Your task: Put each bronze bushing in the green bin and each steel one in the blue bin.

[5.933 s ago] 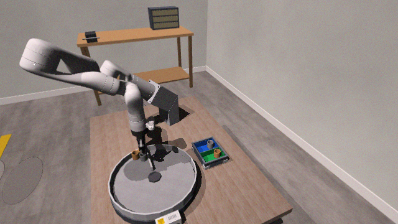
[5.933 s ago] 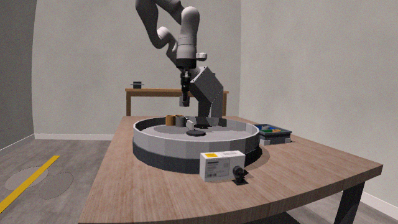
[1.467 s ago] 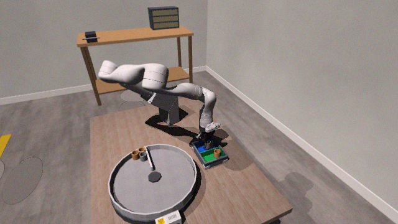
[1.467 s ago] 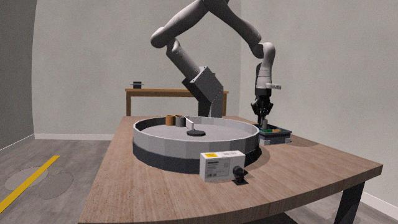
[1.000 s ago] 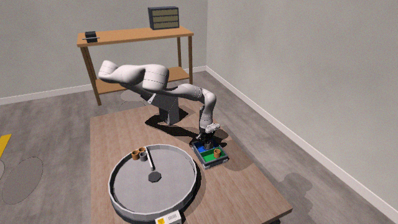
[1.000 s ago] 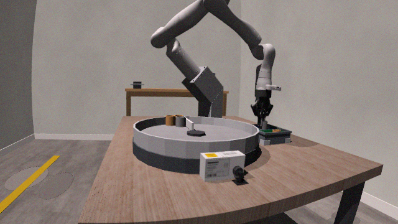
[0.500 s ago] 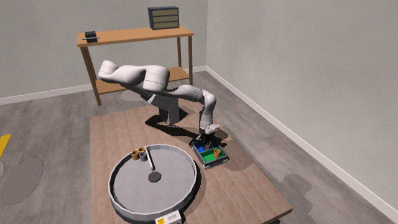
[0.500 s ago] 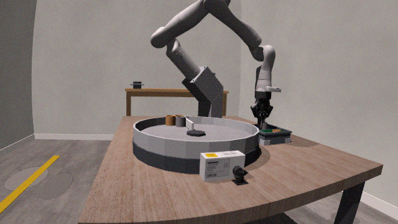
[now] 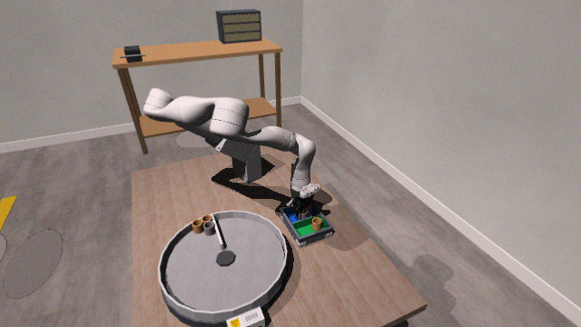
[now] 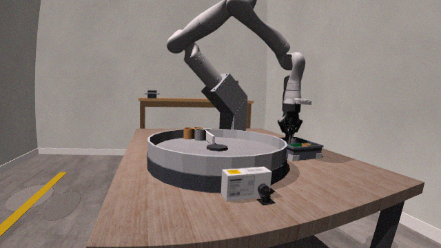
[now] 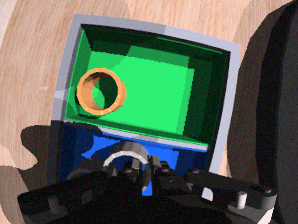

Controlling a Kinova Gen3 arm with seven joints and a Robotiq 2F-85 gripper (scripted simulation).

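Right now the tray is 30 mm below my hand, 30 mm ahead of it and 10 mm to the left of it. From my hand the other things lie so: turntable 340 mm to the right, 70 mm ahead.
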